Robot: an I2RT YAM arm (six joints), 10 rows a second.
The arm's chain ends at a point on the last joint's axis. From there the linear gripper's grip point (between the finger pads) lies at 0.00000 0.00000 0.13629 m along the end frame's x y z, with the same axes.
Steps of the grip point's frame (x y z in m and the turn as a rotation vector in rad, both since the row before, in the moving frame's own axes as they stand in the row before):
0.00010, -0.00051, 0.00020, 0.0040, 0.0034, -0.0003
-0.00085, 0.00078, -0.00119, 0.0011, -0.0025, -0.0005
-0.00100, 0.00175, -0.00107, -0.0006, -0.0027, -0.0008
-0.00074, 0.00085, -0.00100, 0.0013, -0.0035, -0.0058
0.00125, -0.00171, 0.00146, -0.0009, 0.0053, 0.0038
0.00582, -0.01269, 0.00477, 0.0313, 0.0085, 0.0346
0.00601, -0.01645, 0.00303, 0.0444, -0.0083, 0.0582
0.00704, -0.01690, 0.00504, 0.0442, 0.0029, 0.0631
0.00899, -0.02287, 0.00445, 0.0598, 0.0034, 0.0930
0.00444, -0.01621, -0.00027, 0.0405, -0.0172, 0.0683
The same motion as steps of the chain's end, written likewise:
-0.00036, 0.00004, 0.00020, 0.0040, 0.0034, -0.0003
-0.00051, 0.00093, -0.00119, 0.0011, -0.0025, -0.0005
-0.00063, 0.00167, -0.00107, -0.0006, -0.0027, -0.0008
-0.00026, 0.00103, -0.00100, 0.0013, -0.0035, -0.0058
0.00053, -0.00183, 0.00146, -0.0009, 0.0053, 0.0038
0.00459, -0.00845, 0.00484, 0.0313, 0.0085, 0.0346
0.00696, -0.01037, 0.00317, 0.0444, -0.0083, 0.0582
0.00646, -0.01089, 0.00517, 0.0442, 0.0029, 0.0631
0.00815, -0.01476, 0.00469, 0.0598, 0.0034, 0.0930
0.00659, -0.01062, -0.00014, 0.0405, -0.0172, 0.0683

